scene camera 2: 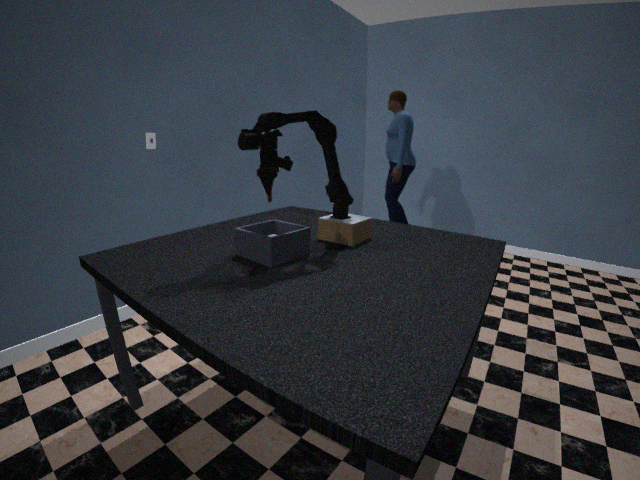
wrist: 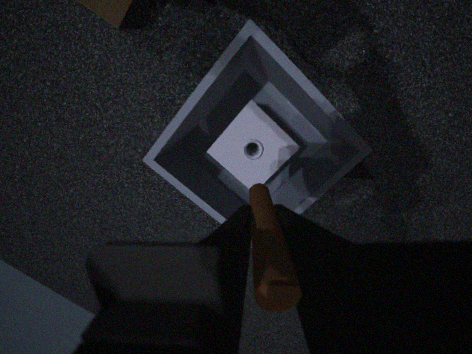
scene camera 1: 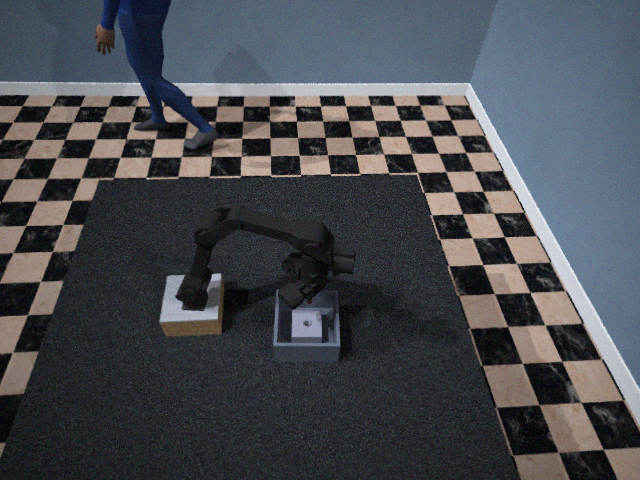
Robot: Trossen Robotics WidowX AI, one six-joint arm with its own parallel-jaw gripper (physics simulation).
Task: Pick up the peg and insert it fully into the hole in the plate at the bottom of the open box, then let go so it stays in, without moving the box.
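Places are measured from the arm's base along level axes (x up, y left, z back), in centimetres.
Pixels of known places: gripper, fingertip midpoint: (scene camera 2: pixel 268 195) (wrist: pixel 261 212) (scene camera 1: pixel 310 297); arm's base at its link origin: (scene camera 2: pixel 340 217) (scene camera 1: pixel 195 301).
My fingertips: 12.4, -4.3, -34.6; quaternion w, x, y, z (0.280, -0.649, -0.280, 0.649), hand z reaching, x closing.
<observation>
For each thing: its top centre in the pictures, then the offset to it from my fingertips, as dx, dy, dz. Level surfaces: height alone.
- orange-brown peg at its top centre: (wrist: pixel 277 295) (scene camera 2: pixel 269 178) +5.7, +0.2, +0.2
- grey open box at its top centre: (wrist: pixel 254 155) (scene camera 1: pixel 307 316) (scene camera 2: pixel 272 227) -11.6, +0.8, +0.7
- pale square plate at its top centre: (wrist: pixel 252 149) (scene camera 1: pixel 306 322) -15.3, +0.8, +0.7
- dark table at its surface level: dx -21.4
My gripper (scene camera 2: pixel 269 196) (wrist: pixel 261 212) is shut on the orange-brown peg (scene camera 1: pixel 309 300) (scene camera 2: pixel 269 198) (wrist: pixel 267 250), which sticks out past the fingertips. In scene camera 2 the gripper hangs clearly above the open box, pointing down. The grey open box (scene camera 1: pixel 306 352) (scene camera 2: pixel 253 249) (wrist: pixel 197 92) stands on the table. A pale square plate (scene camera 1: pixel 306 333) (wrist: pixel 235 142) lies at its bottom, with a round hole (scene camera 1: pixel 307 323) (wrist: pixel 253 149) in the middle. In the wrist view the peg's far end appears just below the plate's lower corner, apart from the hole. In scene camera 1 the fingertips are partly hidden.
The arm's base block (scene camera 1: pixel 192 327) (scene camera 2: pixel 343 231) (wrist: pixel 107 9), with wooden sides and a white top, stands beside the box on the dark table (scene camera 1: pixel 206 413) (scene camera 2: pixel 336 320). The box walls rise around the plate. A person (scene camera 1: pixel 149 62) (scene camera 2: pixel 400 139) is beyond the table.
</observation>
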